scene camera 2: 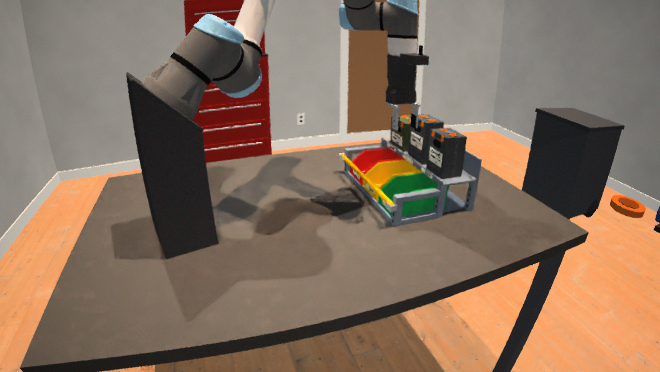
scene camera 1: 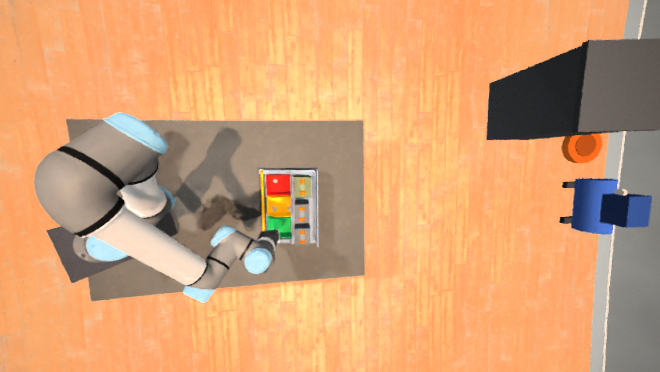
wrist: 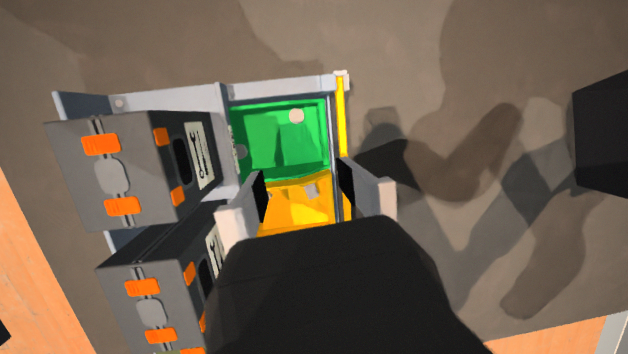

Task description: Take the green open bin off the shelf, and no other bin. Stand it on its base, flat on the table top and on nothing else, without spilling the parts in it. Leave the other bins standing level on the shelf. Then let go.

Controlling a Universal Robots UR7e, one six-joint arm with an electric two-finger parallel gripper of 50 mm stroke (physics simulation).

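Frame: origin at the arm's base, x ahead, y left, z up, level; millimetres.
Seen in the pictures: gripper, fingertip midpoint: (scene camera 2: 404, 128) (wrist: 302, 179); arm's base at its link origin: (scene camera 2: 167, 101).
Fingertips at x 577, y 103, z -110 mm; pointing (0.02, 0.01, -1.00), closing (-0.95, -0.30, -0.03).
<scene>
Pixels of each thing's top centre, then the offset from my fingertips to it. Level surfaces: height alone.
- green open bin at its top centre: (wrist: 267, 144) (scene camera 2: 414, 182) (scene camera 1: 283, 228) dx +42, dy +2, dz -155 mm
- pale round part at its top centre: (wrist: 296, 116) dx +8, dy -39, dz -218 mm
- grey part at its top centre: (wrist: 238, 152) dx +90, dy +30, dz -218 mm
- yellow-orange bin at its top centre: (wrist: 280, 220) (scene camera 2: 395, 167) (scene camera 1: 283, 206) dx +11, dy +110, dz -155 mm
- red bin at its top centre: (scene camera 2: 380, 154) (scene camera 1: 282, 185) dx -17, dy +218, dz -155 mm
- yellow bar at its top centre: (wrist: 347, 207) (scene camera 2: 364, 176) (scene camera 1: 263, 206) dx -88, dy +83, dz -172 mm
- grey-brown table at its surface level: dz -236 mm
The green open bin (scene camera 1: 280, 227) (scene camera 2: 411, 183) (wrist: 260, 135) stands in the front row of the grey shelf (scene camera 1: 317, 200) (scene camera 2: 419, 193) (wrist: 280, 87), at the end of the row. A pale round part (wrist: 296, 116) and a grey part (wrist: 241, 151) lie in it. The yellow-orange bin (scene camera 1: 279, 206) (scene camera 2: 392, 170) (wrist: 300, 215) stands beside it, then the red bin (scene camera 1: 278, 186) (scene camera 2: 374, 157). My gripper (scene camera 2: 405, 119) (wrist: 302, 179) is open and empty, pointing down from above the shelf. In the wrist view its fingertips overlap the yellow-orange bin's area. In scene camera 1 the fingertips are hidden.
Dark lidded boxes (scene camera 2: 446, 152) (wrist: 115, 172) with orange latches stand on the raised back part of the shelf. A yellow bar (scene camera 1: 263, 200) (scene camera 2: 367, 181) (wrist: 341, 117) runs along the shelf's front. The shelf stands on the grey-brown table (scene camera 1: 340, 150) (scene camera 2: 280, 300).
</scene>
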